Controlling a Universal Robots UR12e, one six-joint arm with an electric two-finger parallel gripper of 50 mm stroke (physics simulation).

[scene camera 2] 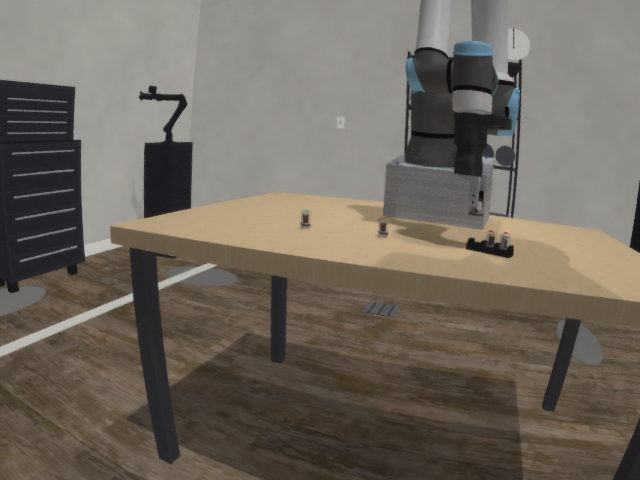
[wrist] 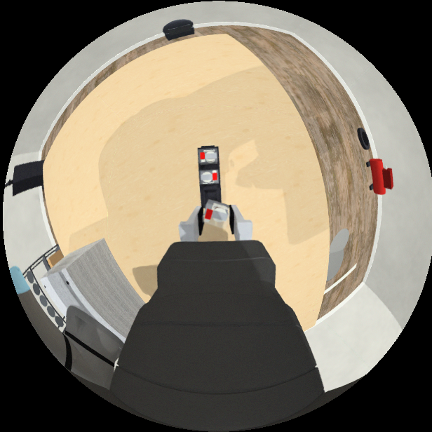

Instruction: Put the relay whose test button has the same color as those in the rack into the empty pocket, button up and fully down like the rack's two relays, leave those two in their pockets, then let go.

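Frame: origin at the arm's base, x ahead, y left, z up, level; metres.
Where they show: gripper, fingertip midpoint: [scene camera 2: 475,206]; arm's base, link origin: [scene camera 2: 434,161].
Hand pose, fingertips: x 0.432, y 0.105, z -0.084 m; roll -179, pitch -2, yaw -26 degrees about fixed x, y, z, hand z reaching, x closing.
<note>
Things, the pixels of their top centre, and the offset from my fingertips. "*": a spot on its surface instead. Level surfaces: height alone.
- relay with a red test button, top centre: [scene camera 2: 477,198] 0.001 m ahead, 0.002 m left, 0.019 m up
- black rack, top centre: [scene camera 2: 490,242] 0.012 m ahead, 0.042 m left, 0.072 m down
- far end, surface spot: [scene camera 2: 505,241] * 0.040 m ahead, 0.071 m left, 0.062 m down
- relay with an orange button, top centre: [scene camera 2: 384,217] 0.035 m back, 0.207 m right, 0.051 m down
- relay with a green button, top centre: [scene camera 2: 306,209] 0.038 m back, 0.394 m right, 0.051 m down
- wooden table, surface height: 0.095 m down
My gripper [scene camera 2: 477,208] [wrist: 216,214] is shut on a relay with a red test button [scene camera 2: 479,206] [wrist: 217,211]. The relay hangs button up above the table, skewed between the fingers relative to the rack. The black rack [scene camera 2: 490,251] [wrist: 202,193] stands below; in the wrist view the relay overlaps its near end. Two red-button relays stand in the rack: one at the far end [scene camera 2: 505,241] [wrist: 208,156], one in the middle [scene camera 2: 490,239] [wrist: 208,176]. The empty pocket [wrist: 211,192] is at the end nearest my gripper, partly hidden by the held relay.
A relay with an orange button [scene camera 2: 383,227] and a relay with a green button [scene camera 2: 306,218] stand upright on the wooden table [scene camera 2: 248,227] [wrist: 150,200], left of the rack in the scene view. A grey block [scene camera 2: 434,193] [wrist: 100,282] is under the arm's base, behind the rack.
</note>
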